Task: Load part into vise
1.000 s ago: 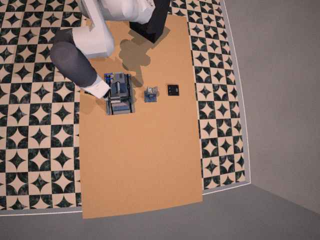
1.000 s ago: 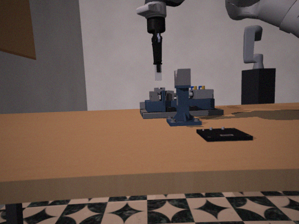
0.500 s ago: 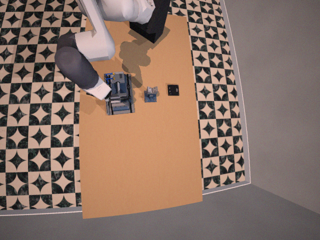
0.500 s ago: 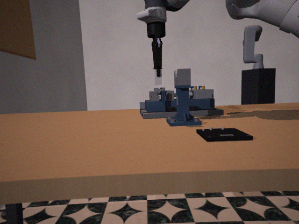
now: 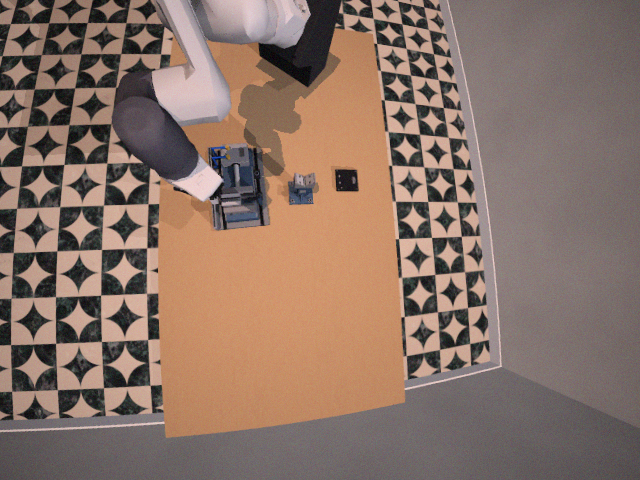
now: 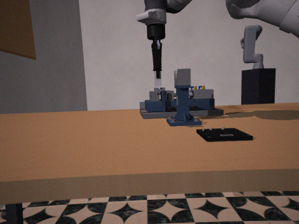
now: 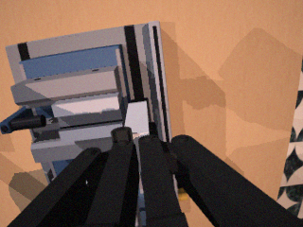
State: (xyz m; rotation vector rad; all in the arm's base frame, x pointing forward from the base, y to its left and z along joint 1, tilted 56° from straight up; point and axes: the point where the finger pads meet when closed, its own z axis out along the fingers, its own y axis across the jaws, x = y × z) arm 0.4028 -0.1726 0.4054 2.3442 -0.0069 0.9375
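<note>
Now: the part 10 mm ahead of my hand, 40 mm to the left of it and 50 mm below it. Also, from my hand: fixed jaw: 50 mm ahead, 60 mm to the left, 70 mm below; then work stop: 30 mm ahead, 110 mm to the left, 60 mm below; then air cylinder rod: 60 mm behind, 90 mm to the left, 70 mm below.
</note>
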